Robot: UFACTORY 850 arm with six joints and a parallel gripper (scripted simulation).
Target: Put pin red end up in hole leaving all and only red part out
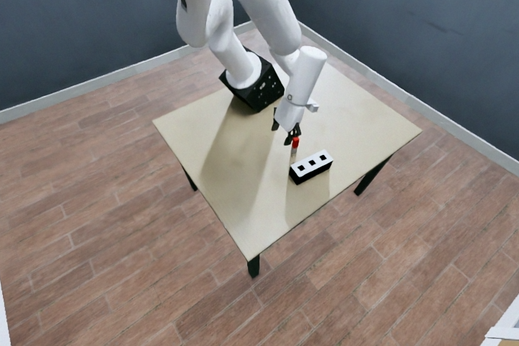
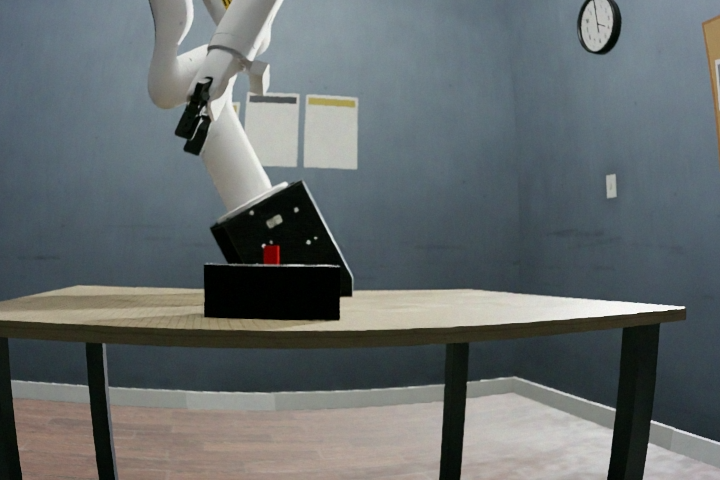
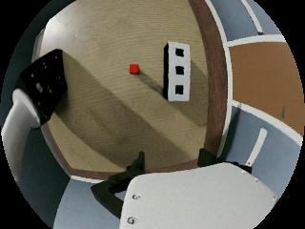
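My hand is 190 mm above the pin, 150 mm to the right of it and 20 mm past it. Also, from my hand: black block: 230 mm below, 120 mm to the left, 110 mm ahead.
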